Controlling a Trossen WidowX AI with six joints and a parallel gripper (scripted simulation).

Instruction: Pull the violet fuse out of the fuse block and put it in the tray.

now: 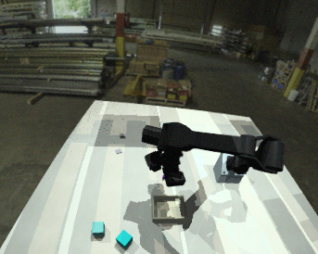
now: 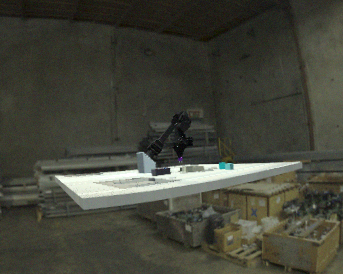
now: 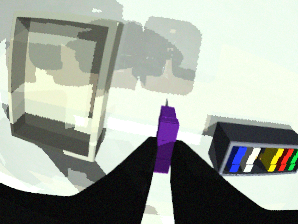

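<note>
Now: the tray 20 mm behind my gripper tip, 100 mm to the left of it and 90 mm below it. The rest, counted from my gripper tip: violet fuse: 10 mm below.
</note>
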